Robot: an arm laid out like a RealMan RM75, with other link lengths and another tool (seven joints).
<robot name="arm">
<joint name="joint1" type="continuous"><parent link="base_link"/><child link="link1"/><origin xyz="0.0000 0.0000 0.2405" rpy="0.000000 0.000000 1.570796"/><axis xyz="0 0 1"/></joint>
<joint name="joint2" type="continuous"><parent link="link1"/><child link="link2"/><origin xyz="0.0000 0.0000 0.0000" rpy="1.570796 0.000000 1.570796"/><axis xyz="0 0 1"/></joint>
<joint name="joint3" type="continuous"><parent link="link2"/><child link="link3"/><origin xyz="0.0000 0.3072 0.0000" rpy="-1.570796 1.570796 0.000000"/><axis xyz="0 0 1"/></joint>
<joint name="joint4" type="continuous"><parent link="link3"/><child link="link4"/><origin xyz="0.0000 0.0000 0.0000" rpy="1.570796 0.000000 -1.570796"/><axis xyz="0 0 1"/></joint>
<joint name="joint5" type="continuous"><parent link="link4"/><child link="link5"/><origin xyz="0.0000 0.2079 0.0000" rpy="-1.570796 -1.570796 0.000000"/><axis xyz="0 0 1"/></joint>
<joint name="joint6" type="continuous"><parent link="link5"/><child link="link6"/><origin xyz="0.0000 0.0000 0.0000" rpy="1.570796 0.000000 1.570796"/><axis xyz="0 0 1"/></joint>
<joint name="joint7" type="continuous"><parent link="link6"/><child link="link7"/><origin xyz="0.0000 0.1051 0.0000" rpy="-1.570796 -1.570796 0.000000"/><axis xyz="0 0 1"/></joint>
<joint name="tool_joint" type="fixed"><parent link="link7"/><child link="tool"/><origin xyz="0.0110 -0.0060 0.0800" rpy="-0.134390 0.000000 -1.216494"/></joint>
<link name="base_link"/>
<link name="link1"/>
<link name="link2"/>
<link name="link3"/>
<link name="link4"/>
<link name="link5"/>
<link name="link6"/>
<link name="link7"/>
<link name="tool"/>
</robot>
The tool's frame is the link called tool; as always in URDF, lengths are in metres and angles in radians. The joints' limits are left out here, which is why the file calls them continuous.
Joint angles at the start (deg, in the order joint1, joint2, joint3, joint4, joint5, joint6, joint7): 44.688 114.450 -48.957 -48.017 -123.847 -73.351 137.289
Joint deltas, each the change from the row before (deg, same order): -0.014 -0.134 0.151 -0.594 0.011 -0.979 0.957; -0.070 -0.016 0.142 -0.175 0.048 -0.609 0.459; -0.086 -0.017 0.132 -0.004 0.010 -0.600 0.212; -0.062 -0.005 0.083 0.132 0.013 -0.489 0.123; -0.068 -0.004 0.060 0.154 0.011 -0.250 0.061; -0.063 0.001 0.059 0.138 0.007 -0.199 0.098; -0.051 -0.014 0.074 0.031 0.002 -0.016 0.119; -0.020 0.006 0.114 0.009 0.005 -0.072 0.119; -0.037 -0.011 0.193 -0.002 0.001 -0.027 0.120; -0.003 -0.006 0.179 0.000 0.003 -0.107 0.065; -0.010 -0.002 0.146 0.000 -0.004 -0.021 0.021; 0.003 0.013 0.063 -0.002 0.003 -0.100 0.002; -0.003 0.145 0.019 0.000 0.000 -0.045 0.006; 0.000 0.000 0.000 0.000 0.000 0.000 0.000; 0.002 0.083 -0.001 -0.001 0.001 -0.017 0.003
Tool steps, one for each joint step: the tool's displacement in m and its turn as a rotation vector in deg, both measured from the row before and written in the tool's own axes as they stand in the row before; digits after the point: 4 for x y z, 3 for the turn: -0.0005 0.0025 -0.0022 -0.314 0.281 0.574; 0.0009 0.0008 -0.0009 -0.257 0.259 0.508; 0.0017 0.0001 -0.0007 -0.206 0.388 0.412; 0.0019 -0.0002 -0.0003 -0.177 0.412 0.391; 0.0014 -0.0006 -0.0002 -0.083 0.229 0.314; 0.0012 -0.0006 -0.0001 -0.068 0.174 0.327; 0.0001 -0.0004 -0.0004 0.003 -0.066 0.219; 0.0001 -0.0001 -0.0003 -0.059 -0.043 0.207; -0.0003 -0.0003 -0.0006 -0.044 -0.167 0.235; -0.0002 0.0001 -0.0004 -0.088 -0.064 0.158; -0.0003 -0.0001 -0.0004 -0.042 -0.107 0.096; 0.0002 0.0002 0.0000 -0.067 0.045 0.045; 0.0010 0.0003 0.0009 -0.123 0.099 0.092; 0.0000 0.0000 0.0000 0.000 0.000 0.000; 0.0006 0.0002 0.0006 -0.066 0.058 0.042
